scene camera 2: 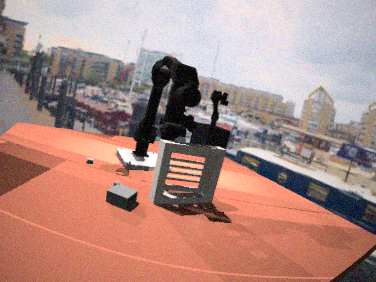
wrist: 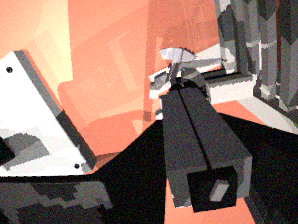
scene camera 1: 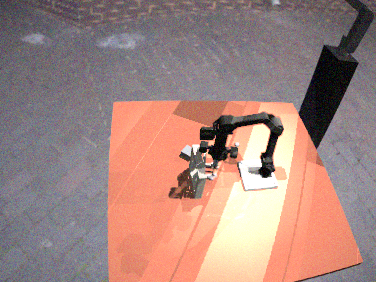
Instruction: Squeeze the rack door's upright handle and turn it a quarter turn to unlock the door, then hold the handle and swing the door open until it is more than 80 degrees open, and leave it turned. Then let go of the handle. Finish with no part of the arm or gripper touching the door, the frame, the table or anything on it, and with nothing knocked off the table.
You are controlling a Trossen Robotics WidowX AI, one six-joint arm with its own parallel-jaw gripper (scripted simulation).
Labels:
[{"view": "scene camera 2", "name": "my gripper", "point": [165, 151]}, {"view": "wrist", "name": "my gripper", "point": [187, 123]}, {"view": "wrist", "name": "grey rack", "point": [203, 61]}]

